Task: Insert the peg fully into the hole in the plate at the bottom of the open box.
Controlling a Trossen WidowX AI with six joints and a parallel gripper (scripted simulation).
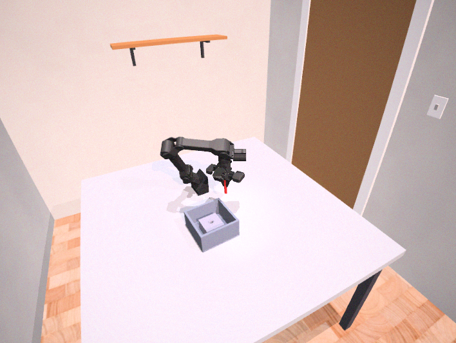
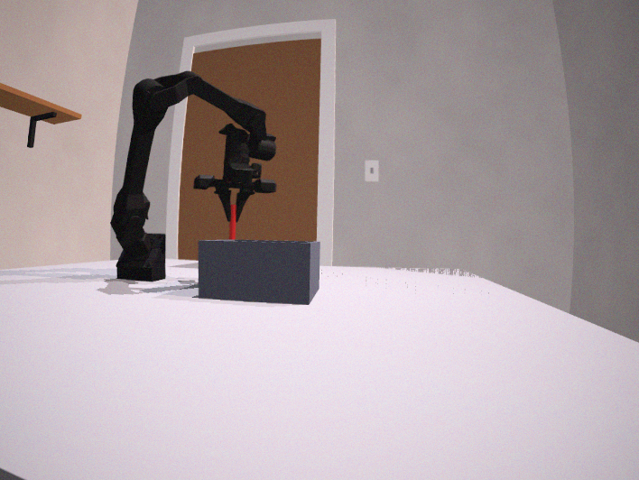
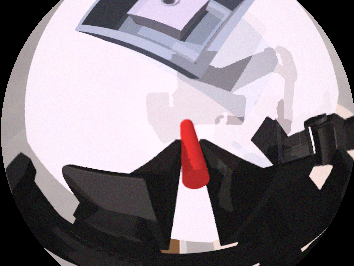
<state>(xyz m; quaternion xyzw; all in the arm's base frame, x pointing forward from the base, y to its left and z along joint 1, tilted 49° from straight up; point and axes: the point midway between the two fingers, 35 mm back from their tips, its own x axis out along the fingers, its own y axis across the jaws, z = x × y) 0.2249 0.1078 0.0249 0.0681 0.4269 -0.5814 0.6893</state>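
Now: hand 11 cm short of the pale plate, 14 cm to the left of it and 13 cm above it. From my hand the other things lie so: red peg: 4 cm below; then grey box: 11 cm ahead, 14 cm to the right, 15 cm below.
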